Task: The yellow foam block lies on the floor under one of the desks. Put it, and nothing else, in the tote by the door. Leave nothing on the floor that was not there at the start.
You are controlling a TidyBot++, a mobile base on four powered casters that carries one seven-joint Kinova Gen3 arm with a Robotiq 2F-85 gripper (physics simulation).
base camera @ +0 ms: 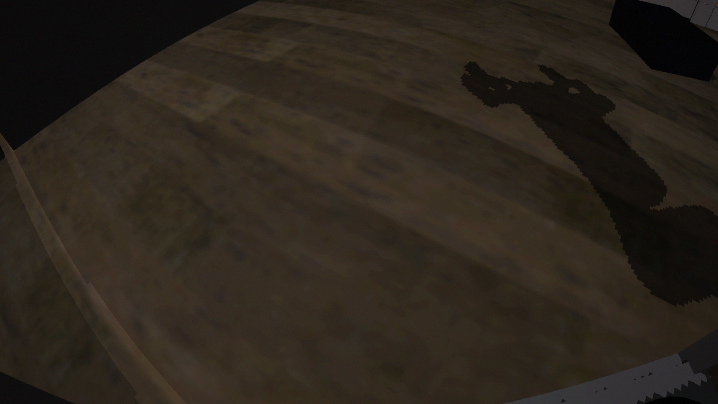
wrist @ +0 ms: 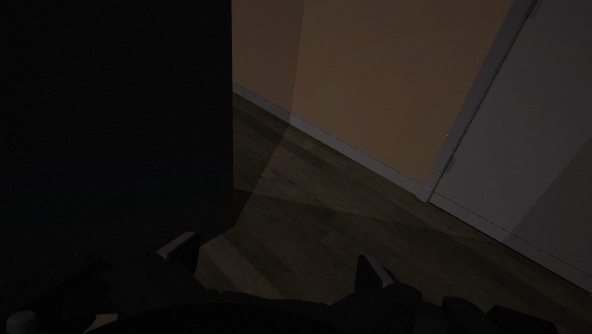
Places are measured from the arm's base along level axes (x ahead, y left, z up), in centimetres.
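Where they show: gripper, fingertip midpoint: [wrist: 277,261].
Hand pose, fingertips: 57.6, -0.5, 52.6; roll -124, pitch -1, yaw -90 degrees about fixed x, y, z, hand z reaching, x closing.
After its pixels a point has its place, as x, y, z.
My gripper [wrist: 277,261] {57.6, -0.5, 52.6} is open, its two fingertips wide apart at the bottom of the wrist view, with floor visible between them. The yellow foam block, the desks and the tote cannot be made out in either view. In the base camera view a dark shadow shaped like the arm and gripper lies on the wood floor [base camera: 321,211] {42.1, 4.8, -39.6} at the right.
A large dark panel [wrist: 115,110] {111.3, 45.4, 29.3} fills the wrist view's left side. Behind it are an orange-brown wall [wrist: 375,75] {212.4, -39.7, 17.1} and a grey panel [wrist: 540,125] {161.1, -99.5, 22.0}, possibly a door. A black box-like object [base camera: 662,42] {80.9, -77.1, -31.9} stands at the base view's top right. A light strip [base camera: 55,241] crosses the floor at left.
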